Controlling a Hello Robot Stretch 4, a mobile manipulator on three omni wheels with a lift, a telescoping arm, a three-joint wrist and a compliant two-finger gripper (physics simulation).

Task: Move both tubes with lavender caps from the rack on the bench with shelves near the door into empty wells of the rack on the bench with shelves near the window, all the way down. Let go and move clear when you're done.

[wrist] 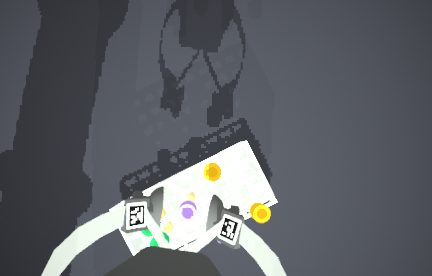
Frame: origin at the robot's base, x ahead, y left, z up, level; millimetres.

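Where they show: hand at its tool point: point(185, 210).
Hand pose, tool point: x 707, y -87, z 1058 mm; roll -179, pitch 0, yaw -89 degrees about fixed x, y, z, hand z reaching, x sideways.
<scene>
Each offset is from my tool point to the top centre of the thing. "pt": to the spot under its first point.
A white rack @(pt 54 mm ahead, 65 mm right, 164 mm down) point(240, 156) stands tilted across the lower middle of the wrist view; its bench cannot be told from here. A tube with a lavender cap @(13 mm back, 2 mm right, 52 mm down) point(188, 210) stands in it, seen from above. My gripper point(185, 207) is open, with one fingertip on each side of this cap and a gap to both. A small bit of lavender @(pt 39 mm back, 39 mm right, 53 mm down) point(218, 242) shows beside the right finger; the rest of it is hidden. The gripper's dark body and fingers hide the near edge of the rack. The other rack does not show in this view.
A yellow cap @(32 mm ahead, 23 mm right, 52 mm down) point(212, 172) stands beyond the lavender one. Another yellow cap @(6 mm back, 80 mm right, 52 mm down) point(260, 213) is at the rack's right end, close to my right finger. A green cap point(160, 238) shows partly behind the left finger. Dark shadows of the gripper and rack fall beyond the rack.
</scene>
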